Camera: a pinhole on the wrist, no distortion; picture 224 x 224 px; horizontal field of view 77.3 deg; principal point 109.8 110.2 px. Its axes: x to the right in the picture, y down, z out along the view. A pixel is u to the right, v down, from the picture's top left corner.
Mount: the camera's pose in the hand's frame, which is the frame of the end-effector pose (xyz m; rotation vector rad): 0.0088 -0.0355 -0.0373 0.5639 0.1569 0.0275
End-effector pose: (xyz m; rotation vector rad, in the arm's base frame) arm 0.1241 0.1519 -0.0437 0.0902 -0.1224 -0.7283
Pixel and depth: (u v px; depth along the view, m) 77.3 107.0 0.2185
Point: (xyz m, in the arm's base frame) -0.0073 0.0328 0.0835
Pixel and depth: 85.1 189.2 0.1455
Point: 0.0813 0.1082 0.0813
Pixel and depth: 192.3 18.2 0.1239
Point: 0.0869 -0.0371 -0.0443
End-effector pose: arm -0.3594 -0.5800 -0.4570 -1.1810 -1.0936 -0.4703
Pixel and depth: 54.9 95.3 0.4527
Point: -0.8066 -0.4157 -0.3838
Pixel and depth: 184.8 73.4 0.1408
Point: -0.4417 -0.5608 -0.2995
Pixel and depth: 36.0 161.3 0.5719
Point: -0.8455 -0.1562 -0.5472
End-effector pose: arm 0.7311 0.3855 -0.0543 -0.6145 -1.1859 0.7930
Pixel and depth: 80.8 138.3 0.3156
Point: 0.5045 0.2936 0.1358
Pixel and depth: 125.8 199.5 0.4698
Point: 0.2736 0.4886 0.1850
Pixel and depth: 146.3 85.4 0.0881
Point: 0.7352 0.3667 0.0508
